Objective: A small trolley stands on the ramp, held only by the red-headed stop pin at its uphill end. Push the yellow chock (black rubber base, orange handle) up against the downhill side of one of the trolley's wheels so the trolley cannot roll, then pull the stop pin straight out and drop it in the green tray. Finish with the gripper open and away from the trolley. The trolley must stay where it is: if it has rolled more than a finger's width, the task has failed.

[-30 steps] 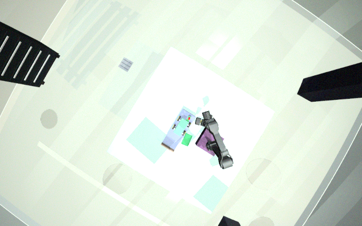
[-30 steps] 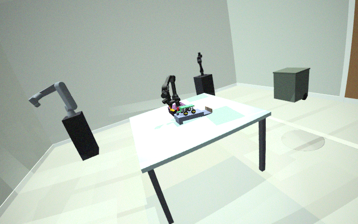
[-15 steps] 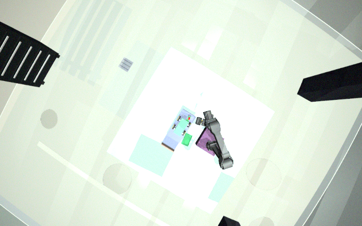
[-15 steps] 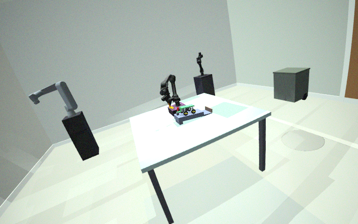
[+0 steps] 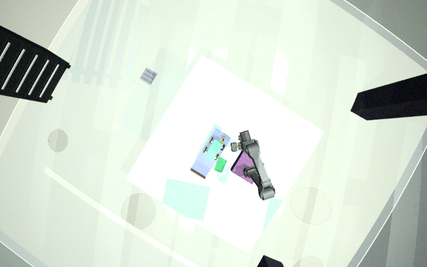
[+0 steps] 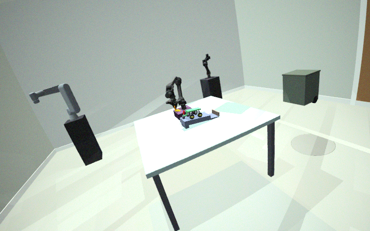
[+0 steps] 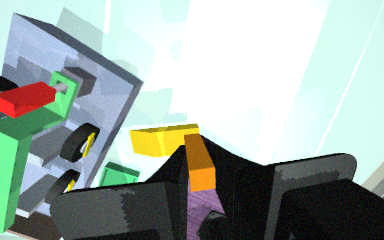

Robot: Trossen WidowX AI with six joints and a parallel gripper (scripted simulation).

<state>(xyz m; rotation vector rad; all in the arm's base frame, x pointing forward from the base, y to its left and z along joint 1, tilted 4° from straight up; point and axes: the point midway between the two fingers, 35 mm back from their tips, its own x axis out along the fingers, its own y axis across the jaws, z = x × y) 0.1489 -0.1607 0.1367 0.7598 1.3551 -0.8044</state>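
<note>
The yellow chock lies 20 mm ahead of my gripper tip, 10 mm to the left of it and 10 mm below it. Round my gripper tip: trolley: 170 mm ahead, 120 mm to the left, 60 mm below; then red-headed stop pin: 140 mm ahead, 20 mm to the left, 50 mm below; then ramp: 170 mm ahead, 130 mm to the left, 130 mm below.
</note>
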